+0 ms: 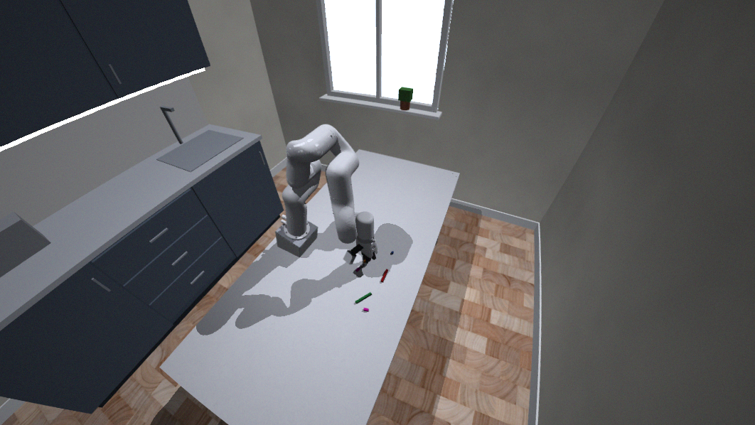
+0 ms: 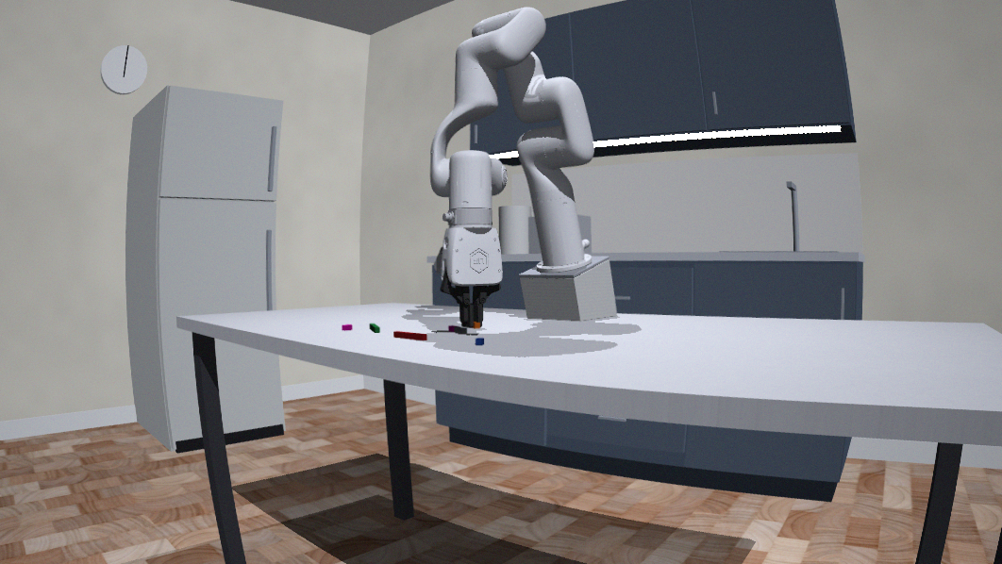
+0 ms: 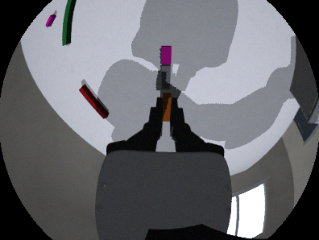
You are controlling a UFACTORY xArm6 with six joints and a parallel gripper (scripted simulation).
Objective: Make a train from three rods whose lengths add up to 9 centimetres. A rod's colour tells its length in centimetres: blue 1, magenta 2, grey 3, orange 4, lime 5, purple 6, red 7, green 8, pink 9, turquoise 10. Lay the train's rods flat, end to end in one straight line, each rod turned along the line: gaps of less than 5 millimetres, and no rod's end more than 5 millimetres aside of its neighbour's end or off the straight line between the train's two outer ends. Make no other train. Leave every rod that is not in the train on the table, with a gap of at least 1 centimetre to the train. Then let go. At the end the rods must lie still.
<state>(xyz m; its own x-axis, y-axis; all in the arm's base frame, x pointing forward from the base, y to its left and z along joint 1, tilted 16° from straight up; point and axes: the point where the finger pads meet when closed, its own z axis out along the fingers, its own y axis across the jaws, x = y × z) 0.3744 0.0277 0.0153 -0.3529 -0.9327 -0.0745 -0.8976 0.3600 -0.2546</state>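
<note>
The orange rod lies 2 cm below my hand. From my hand the other things lie so: red rod: 11 cm ahead, 4 cm to the right, 3 cm below; then small blue rod: 10 cm ahead, 10 cm to the left, 3 cm below; then grey rod: 1 cm behind, 4 cm to the right, 3 cm below.
</note>
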